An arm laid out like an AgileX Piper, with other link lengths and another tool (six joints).
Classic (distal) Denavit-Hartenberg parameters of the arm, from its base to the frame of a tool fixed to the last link. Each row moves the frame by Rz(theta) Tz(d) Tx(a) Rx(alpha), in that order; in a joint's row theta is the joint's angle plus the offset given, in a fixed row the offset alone. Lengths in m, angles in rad.
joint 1: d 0.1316; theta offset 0; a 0; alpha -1.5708
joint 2: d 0; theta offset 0.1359; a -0.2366; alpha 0
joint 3: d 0; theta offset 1.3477; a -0.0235; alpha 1.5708
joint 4: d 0.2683; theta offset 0; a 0; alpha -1.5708
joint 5: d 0; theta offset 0; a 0; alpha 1.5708
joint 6: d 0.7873; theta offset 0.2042; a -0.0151; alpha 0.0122
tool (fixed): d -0.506; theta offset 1.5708; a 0; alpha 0
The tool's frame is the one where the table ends.
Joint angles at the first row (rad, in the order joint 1, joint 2, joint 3, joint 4, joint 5, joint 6):
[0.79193, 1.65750, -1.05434, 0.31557, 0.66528, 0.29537]
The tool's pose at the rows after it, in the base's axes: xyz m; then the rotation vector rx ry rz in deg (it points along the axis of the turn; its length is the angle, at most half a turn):
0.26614 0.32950 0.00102 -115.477 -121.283 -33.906
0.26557 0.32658 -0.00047 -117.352 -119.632 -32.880
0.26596 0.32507 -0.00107 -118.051 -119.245 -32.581
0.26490 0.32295 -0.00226 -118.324 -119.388 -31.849
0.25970 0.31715 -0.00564 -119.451 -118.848 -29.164
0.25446 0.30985 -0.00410 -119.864 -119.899 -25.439
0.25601 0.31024 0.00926 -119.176 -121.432 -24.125
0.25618 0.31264 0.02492 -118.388 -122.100 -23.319
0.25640 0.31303 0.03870 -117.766 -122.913 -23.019
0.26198 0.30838 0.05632 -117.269 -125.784 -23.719
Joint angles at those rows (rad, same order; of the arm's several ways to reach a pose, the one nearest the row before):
[0.79194, 1.65750, -1.05435, 0.28064, 0.66611, 0.35040]
[0.79193, 1.65748, -1.05432, 0.27042, 0.67440, 0.38815]
[0.79193, 1.65748, -1.05432, 0.26249, 0.67665, 0.40291]
[0.79192, 1.65751, -1.05433, 0.25552, 0.68492, 0.40963]
[0.79192, 1.65751, -1.05529, 0.24506, 0.71553, 0.43417]
[0.79193, 1.65751, -1.08166, 0.21921, 0.78485, 0.45456]
[0.79191, 1.65751, -1.14202, 0.19871, 0.86081, 0.45993]
[0.79191, 1.65446, -1.20221, 0.19360, 0.93339, 0.46214]
[0.79192, 1.64612, -1.24659, 0.18574, 0.98974, 0.46321]
[0.79191, 1.62862, -1.29438, 0.14715, 1.04838, 0.46106]

